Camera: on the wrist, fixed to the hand. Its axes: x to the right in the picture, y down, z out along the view.
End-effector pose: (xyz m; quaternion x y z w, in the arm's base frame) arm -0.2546 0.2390 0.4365 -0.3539 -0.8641 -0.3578 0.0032
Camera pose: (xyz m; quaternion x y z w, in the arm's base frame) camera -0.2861 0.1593 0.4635 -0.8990 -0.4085 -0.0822 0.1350
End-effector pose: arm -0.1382 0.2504 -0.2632 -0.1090 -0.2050 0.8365 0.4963
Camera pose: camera -0.0666 0.2706 -0.3137 0.0080 0.0570 -0.9680 0.2444
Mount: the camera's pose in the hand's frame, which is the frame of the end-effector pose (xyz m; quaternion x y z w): -0.0180 -0.0420 -0.0774 0.1201 -0.1772 0.6803 0.7010
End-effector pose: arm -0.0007 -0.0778 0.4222 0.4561 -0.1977 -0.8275 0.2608
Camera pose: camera 0.0632 -0.0407 0.3711 0.0699 -0.5945 -0.4598 0.6560
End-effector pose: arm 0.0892 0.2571 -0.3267 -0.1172 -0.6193 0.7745 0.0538
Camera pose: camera 0.1232 0.3358 -0.2997 0.3598 0.2709 -0.6747 0.5848
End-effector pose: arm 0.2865 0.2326 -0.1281 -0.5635 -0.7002 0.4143 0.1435
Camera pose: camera 0.3159 0.2477 -0.0445 0.7807 0.0832 -0.5720 0.2376
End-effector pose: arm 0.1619 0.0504 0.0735 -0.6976 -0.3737 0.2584 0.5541
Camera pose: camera 0.2014 -0.0045 0.1327 -0.6309 0.1455 0.7265 0.2302
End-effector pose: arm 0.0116 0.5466 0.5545 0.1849 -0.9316 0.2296 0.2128
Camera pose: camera 0.0694 0.5555 0.6227 0.4379 0.7889 -0.3848 0.1943
